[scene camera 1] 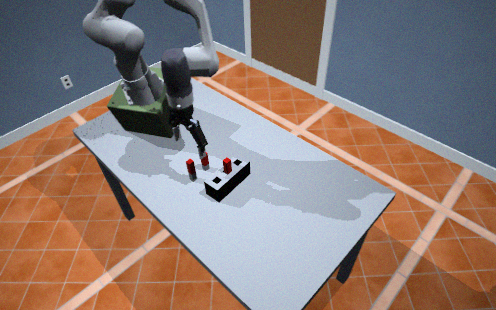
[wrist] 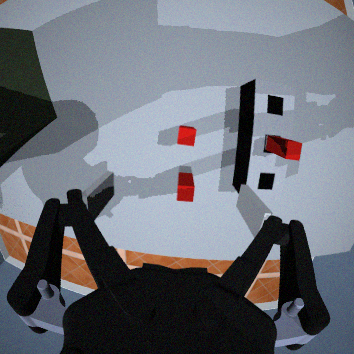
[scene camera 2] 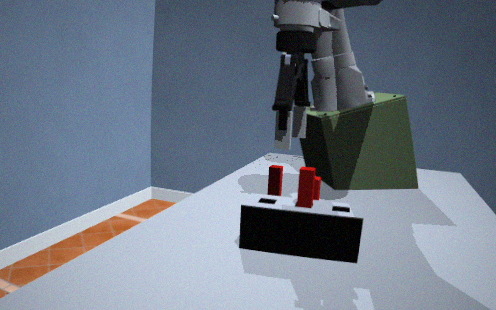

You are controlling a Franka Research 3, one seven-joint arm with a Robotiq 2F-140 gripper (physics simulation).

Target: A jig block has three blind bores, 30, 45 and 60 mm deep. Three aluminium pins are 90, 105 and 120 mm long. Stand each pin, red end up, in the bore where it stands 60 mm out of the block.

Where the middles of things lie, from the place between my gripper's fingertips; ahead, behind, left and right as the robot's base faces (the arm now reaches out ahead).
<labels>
Right now my hand is 13 cm short of the jig block (scene camera 2: 332,231), 8 cm to the right of it and 11 cm above it.
</labels>
